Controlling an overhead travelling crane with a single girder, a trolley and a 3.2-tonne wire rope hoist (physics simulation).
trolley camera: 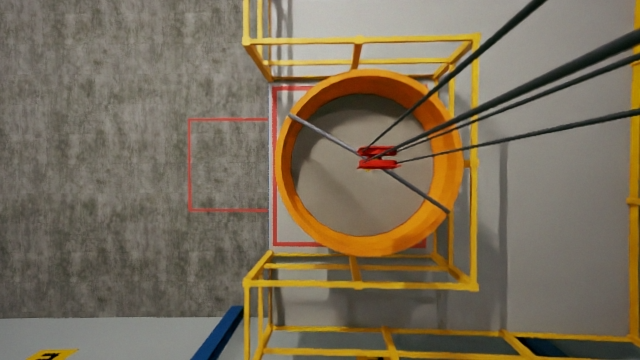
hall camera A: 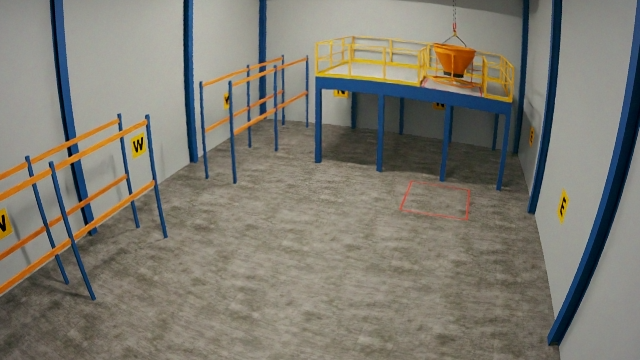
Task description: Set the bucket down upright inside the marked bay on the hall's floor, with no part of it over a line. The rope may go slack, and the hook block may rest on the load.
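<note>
The orange bucket [hall camera A: 454, 59] [trolley camera: 370, 245] is upright at the platform's gated bay, within the yellow railings. It hangs by its bail from the red hook block [hall camera A: 454, 28] [trolley camera: 378, 157], which is centred over it, with the ropes straight. Whether its base ring touches the deck cannot be told; the trolley view hides the base. The marked bay [hall camera A: 405, 196] [trolley camera: 189, 165] is a red outline on the hall's floor in front of the platform. In the trolley view it lies left of the bucket, its right part hidden under the deck edge.
The blue platform [hall camera A: 350, 84] has yellow railings [hall camera A: 385, 64] [trolley camera: 360, 285] on three sides of the bucket; the side facing the floor bay is open. A red outline [trolley camera: 274, 165] marks the deck under the bucket. Orange and blue racks [hall camera A: 231, 132] stand along the left wall.
</note>
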